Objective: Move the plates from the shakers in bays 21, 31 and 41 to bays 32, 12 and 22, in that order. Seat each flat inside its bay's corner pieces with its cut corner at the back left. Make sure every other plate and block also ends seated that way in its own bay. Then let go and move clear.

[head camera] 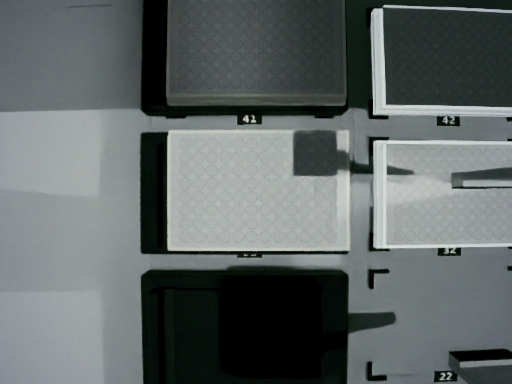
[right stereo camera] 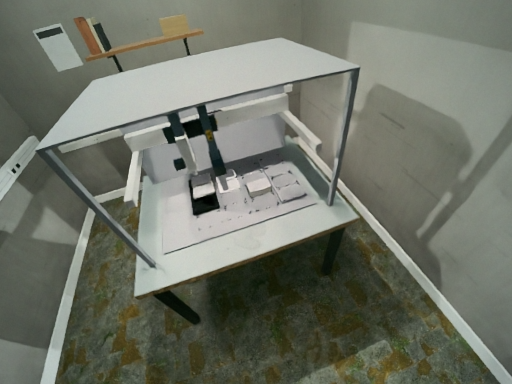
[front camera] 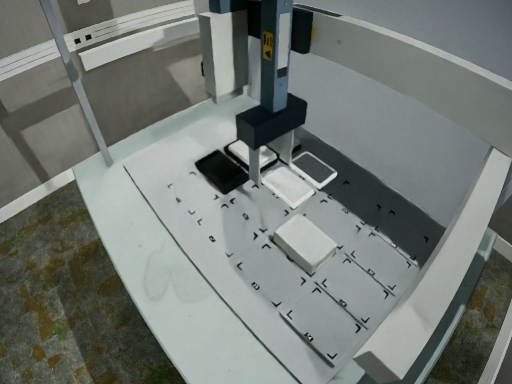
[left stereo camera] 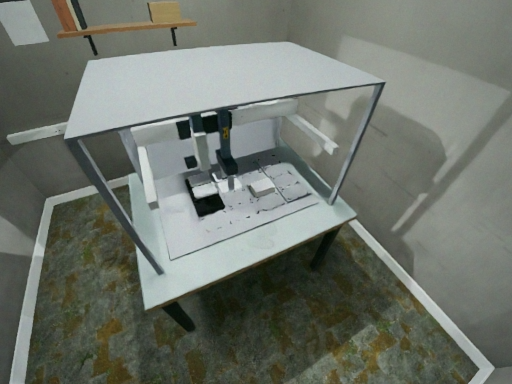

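Observation:
A pale plate lies on the black shaker in bay 31. A shadowed plate lies on the shaker in bay 41, largely behind the gripper in the front view. The black shaker in bay 21 bears no plate. A white-rimmed plate lies flat within the corner pieces of bay 32. Bay 22 shows bare corner pieces. My gripper is open and empty, its jaws wide apart above bays 32 and 22. The cut corners are too small to tell.
A white-rimmed plate lies in bay 42. A tall white block stands in bay 23. The parked pipetting stage hangs left of the gripper column.

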